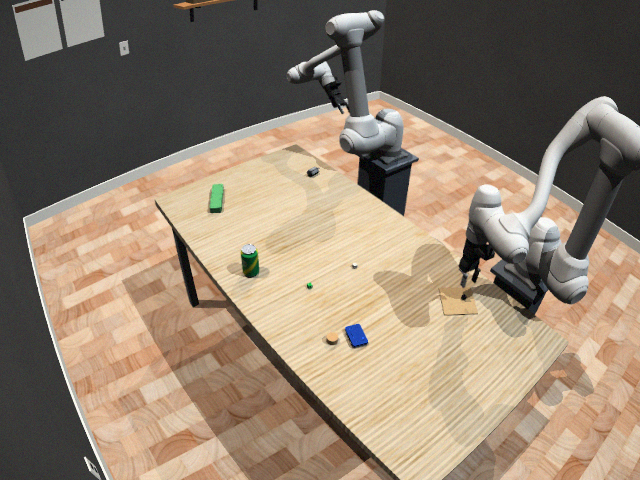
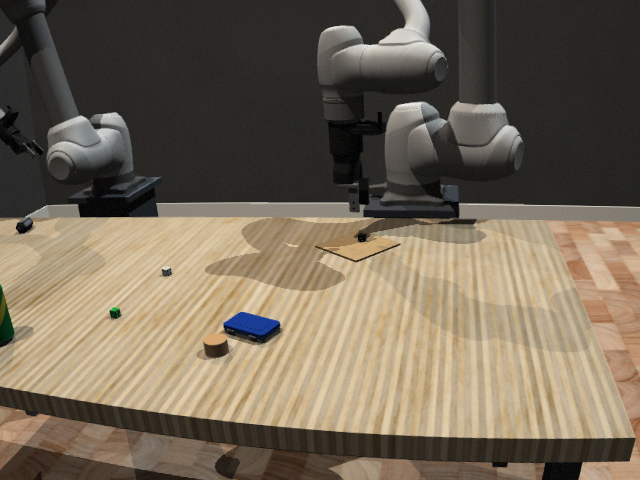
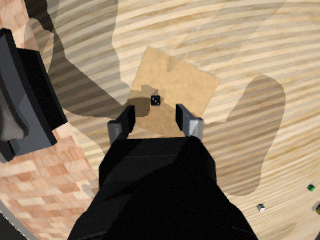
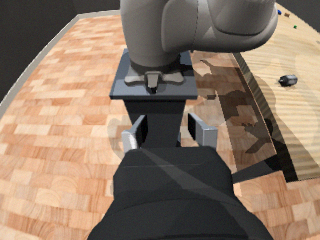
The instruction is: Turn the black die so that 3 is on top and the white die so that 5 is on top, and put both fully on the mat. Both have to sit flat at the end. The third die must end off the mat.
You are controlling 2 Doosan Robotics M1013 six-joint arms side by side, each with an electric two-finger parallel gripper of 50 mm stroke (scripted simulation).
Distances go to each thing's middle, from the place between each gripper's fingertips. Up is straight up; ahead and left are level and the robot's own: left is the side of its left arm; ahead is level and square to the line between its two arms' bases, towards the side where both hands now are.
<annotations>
My left hand (image 2: 359, 208) is 3 cm short of the tan mat (image 2: 347, 246) and 10 cm above it. The rest, counted from my left hand: blue case (image 2: 255, 328): 46 cm ahead, 6 cm to the right, 9 cm below.
Now: the tan mat 135 cm to the left of my right hand, 33 cm ahead of it and 16 cm below it.
</annotations>
